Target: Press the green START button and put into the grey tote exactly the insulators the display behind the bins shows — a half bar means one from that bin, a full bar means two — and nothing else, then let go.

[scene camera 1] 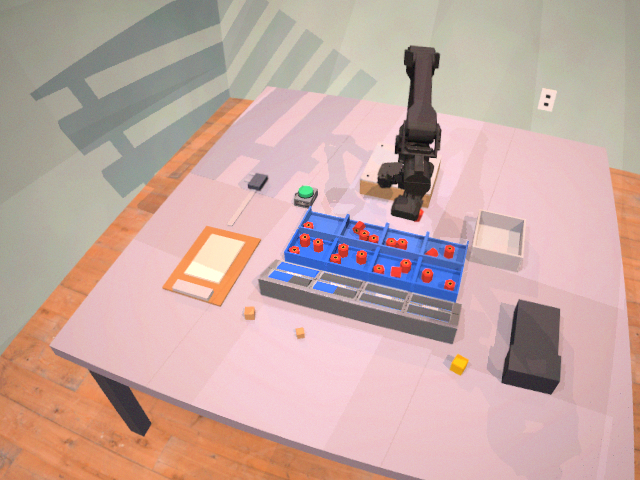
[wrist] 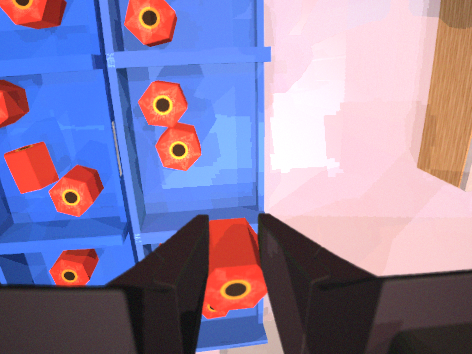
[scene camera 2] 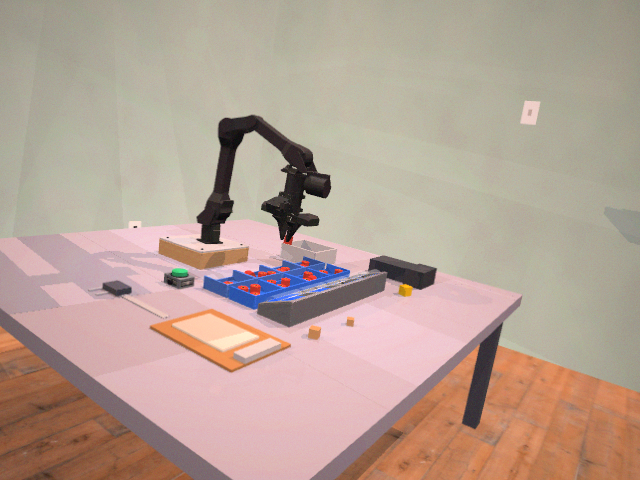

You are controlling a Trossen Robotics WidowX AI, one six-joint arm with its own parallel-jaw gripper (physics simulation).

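My gripper (scene camera 1: 413, 217) (scene camera 2: 287, 238) (wrist: 233, 225) is shut on a red insulator (scene camera 1: 420, 215) (scene camera 2: 288, 240) (wrist: 232, 250), held above the back edge of the blue bins (scene camera 1: 321, 223) (scene camera 2: 242, 299) (wrist: 190, 57), left of the tote. Red insulators stand or lie in the bins. The grey tote (scene camera 1: 519, 238) (scene camera 2: 323, 249) is right of the bins; no insulator shows inside. The green START button (scene camera 1: 306, 191) (scene camera 2: 179, 272) is at the bins' back left. On the display (scene camera 1: 356, 313) (scene camera 2: 336, 304), the leftmost column has a full back bar and half front bar; the second has a half front bar.
A black block (scene camera 1: 532, 346) (scene camera 2: 403, 271) and yellow cube (scene camera 1: 459, 364) (scene camera 2: 405, 290) lie at the right. Two small orange cubes (scene camera 1: 249, 313) (scene camera 1: 300, 333) lie before the display. An orange board (scene camera 1: 173, 279) (scene camera 2: 199, 351) is left. The robot's base (scene camera 1: 379, 188) (scene camera 2: 180, 254) stands behind the bins.
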